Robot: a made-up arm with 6 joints. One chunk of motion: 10 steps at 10 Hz.
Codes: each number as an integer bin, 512 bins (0 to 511) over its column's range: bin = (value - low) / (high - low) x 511, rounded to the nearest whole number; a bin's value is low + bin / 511 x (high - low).
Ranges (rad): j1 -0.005..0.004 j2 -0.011..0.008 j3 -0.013..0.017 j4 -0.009..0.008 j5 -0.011..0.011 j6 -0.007..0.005
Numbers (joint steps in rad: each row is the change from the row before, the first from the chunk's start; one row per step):
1: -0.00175 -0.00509 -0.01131 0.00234 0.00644 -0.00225
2: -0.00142 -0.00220 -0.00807 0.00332 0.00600 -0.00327
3: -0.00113 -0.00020 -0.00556 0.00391 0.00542 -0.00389
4: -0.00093 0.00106 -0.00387 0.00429 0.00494 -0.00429
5: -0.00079 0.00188 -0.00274 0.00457 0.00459 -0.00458
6: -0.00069 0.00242 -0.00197 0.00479 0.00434 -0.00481
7: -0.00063 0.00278 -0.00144 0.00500 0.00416 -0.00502
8: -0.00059 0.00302 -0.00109 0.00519 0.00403 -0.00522
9: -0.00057 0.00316 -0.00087 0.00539 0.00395 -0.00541
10: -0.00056 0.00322 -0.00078 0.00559 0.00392 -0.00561
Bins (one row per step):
1: 185 159 29 341 405 202
2: 203 237 84 370 395 159
3: 220 290 127 388 381 132
4: 231 324 156 399 370 115
5: 239 346 175 408 362 103
6: 245 361 188 415 356 93
7: 248 371 197 421 352 84
8: 250 377 203 427 349 76
9: 252 381 207 433 347 68
10: 252 382 208 439 347 59

